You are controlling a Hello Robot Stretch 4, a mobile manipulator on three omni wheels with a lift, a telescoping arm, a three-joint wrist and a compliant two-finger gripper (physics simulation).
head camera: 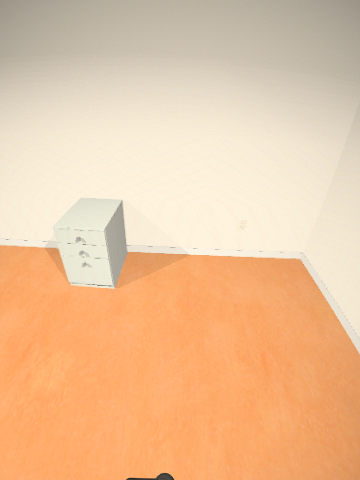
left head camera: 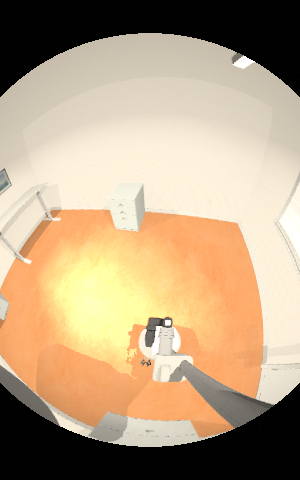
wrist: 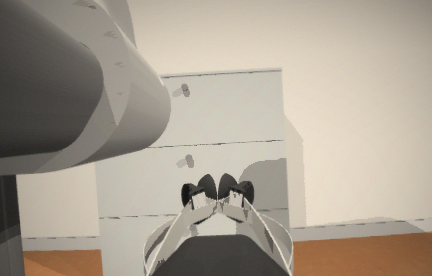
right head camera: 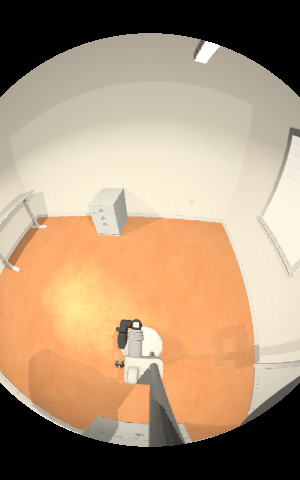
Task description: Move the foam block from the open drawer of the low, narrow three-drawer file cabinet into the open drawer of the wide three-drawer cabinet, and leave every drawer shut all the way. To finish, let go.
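Seen in the pictures: gripper, fingertip midpoint: (left head camera: 144,365) (wrist: 217,189) (right head camera: 118,367); robot's base at its link origin: (left head camera: 158,340).
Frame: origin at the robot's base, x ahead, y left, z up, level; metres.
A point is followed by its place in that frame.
Note:
A narrow pale three-drawer cabinet (head camera: 82,257) @[x 1.597, y 0.680, z 0.349 m] (left head camera: 125,210) @[x 1.594, y 0.609, z 0.410 m] (right head camera: 106,212) @[x 1.588, y 0.583, z 0.476 m] stands against the far wall; its drawers look shut. In the wrist view a wider pale cabinet (wrist: 240,110) @[x -1.111, y 0.254, z 0.810 m] faces the gripper, with two knobs in sight and its upper two drawers looking shut. The lowest drawer is partly hidden. It seems to be the cabinet whose top (left head camera: 162,427) (right head camera: 130,427) shows at the bottom of both side head views. My gripper (wrist: 217,189) @[x -0.138, y 0.099, z 0.653 m] (left head camera: 145,362) @[x -0.138, y 0.099, z 0.653 m] (right head camera: 119,364) @[x -0.138, y 0.099, z 0.653 m] is shut, tips nearly touching and nothing between them, some distance from that front. The foam block does not show.
A long table (left head camera: 22,210) stands along the left wall. Part of another pale piece of furniture (left head camera: 2,307) @[x -0.449, y 2.625, z 0.109 m] shows at the left edge of the left head view; its drawers cannot be made out. A window (right head camera: 285,200) @[x 0.962, y -1.512, z 1.237 m] is on the right wall. The pale arm (wrist: 135,110) @[x -0.048, y 0.049, z 0.724 m] blocks the wrist view's upper left.

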